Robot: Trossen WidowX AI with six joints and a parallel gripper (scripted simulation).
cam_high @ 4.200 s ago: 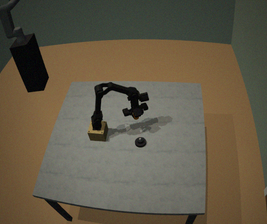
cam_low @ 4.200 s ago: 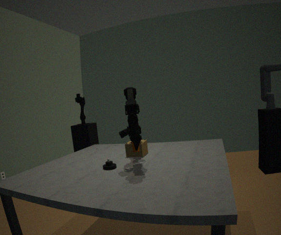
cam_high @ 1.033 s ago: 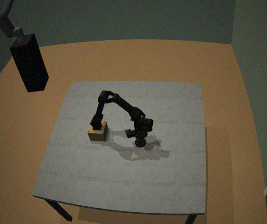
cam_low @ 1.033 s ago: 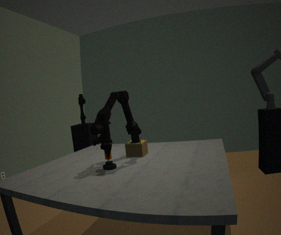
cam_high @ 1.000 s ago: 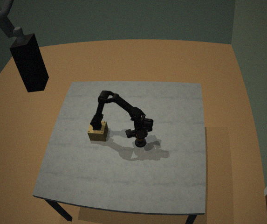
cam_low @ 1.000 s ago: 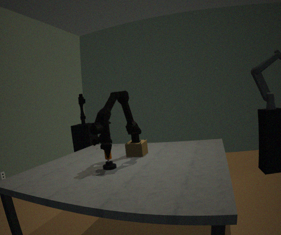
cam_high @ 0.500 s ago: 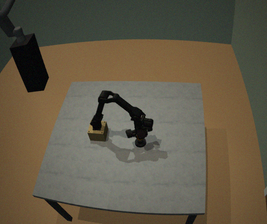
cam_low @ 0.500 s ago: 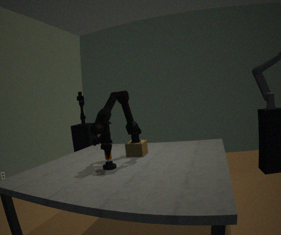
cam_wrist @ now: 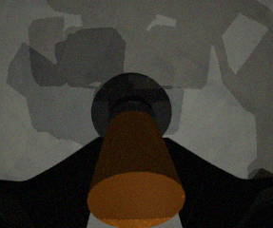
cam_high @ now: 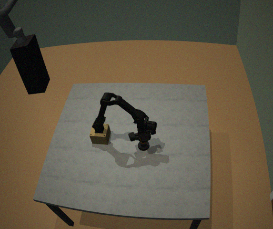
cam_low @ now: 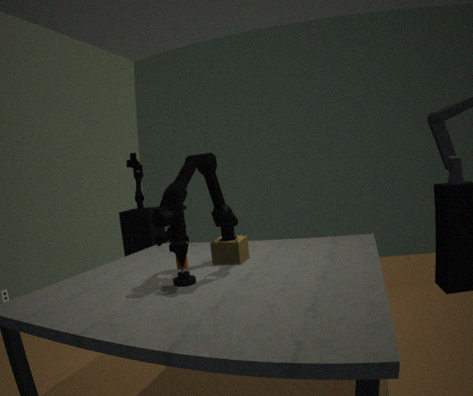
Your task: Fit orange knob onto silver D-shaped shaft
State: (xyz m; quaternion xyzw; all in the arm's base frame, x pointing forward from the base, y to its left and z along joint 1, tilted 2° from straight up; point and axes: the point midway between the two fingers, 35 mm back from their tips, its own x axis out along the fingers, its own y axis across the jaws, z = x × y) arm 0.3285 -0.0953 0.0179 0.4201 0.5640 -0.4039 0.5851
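Now: the orange knob 3 cm above my gripper tip. The rest, counted from my gripper tip: round pedestal (4 cm below).
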